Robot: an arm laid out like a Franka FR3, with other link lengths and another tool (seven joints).
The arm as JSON. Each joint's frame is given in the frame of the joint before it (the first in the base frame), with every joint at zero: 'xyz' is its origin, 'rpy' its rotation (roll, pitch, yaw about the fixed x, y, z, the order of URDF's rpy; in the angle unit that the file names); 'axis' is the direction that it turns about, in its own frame. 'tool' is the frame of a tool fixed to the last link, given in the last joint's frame.
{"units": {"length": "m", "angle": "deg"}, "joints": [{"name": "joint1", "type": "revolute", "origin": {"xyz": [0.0, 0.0, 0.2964], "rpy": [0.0, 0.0, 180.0]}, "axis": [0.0, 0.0, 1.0]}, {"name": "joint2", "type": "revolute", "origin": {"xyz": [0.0, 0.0, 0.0], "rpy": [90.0, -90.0, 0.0]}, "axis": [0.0, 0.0, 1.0]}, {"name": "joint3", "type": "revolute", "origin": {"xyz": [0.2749, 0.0, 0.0], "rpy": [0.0, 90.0, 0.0]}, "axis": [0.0, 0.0, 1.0]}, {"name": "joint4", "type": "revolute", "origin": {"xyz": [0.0, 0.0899, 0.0], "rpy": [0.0, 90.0, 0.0]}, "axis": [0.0, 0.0, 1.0]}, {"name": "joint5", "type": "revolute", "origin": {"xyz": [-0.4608, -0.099, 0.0], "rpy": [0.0, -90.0, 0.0]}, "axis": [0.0, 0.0, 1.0]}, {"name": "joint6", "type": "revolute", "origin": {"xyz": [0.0, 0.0, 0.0], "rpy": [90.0, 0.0, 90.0]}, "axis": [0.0, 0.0, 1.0]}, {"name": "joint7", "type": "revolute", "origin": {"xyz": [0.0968, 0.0, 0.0], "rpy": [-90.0, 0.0, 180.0]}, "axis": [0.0, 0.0, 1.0]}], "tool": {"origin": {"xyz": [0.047, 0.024, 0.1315], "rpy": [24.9, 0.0, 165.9]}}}
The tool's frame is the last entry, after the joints.
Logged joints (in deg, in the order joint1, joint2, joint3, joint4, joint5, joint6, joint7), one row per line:
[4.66 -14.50 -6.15 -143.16 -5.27 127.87 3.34]
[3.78 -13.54 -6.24 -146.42 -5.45 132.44 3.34]
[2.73 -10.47 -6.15 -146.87 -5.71 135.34 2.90]
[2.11 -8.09 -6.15 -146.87 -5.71 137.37 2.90]
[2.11 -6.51 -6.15 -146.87 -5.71 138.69 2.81]
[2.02 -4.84 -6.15 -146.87 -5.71 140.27 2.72]
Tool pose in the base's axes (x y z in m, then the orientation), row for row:
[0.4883 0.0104 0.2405 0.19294 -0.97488 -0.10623 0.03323]
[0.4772 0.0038 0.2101 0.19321 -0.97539 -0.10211 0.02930]
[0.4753 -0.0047 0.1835 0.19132 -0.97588 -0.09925 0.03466]
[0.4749 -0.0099 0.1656 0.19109 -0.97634 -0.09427 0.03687]
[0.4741 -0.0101 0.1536 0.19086 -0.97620 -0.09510 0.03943]
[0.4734 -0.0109 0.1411 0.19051 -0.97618 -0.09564 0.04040]
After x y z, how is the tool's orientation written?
As a quaternion, w x y z.
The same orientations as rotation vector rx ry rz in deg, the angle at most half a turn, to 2 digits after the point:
[-156.73 -17.08 5.34]
[-156.79 -16.41 4.71]
[-157.03 -15.97 5.58]
[-157.13 -15.17 5.93]
[-157.12 -15.31 6.35]
[-157.15 -15.40 6.50]

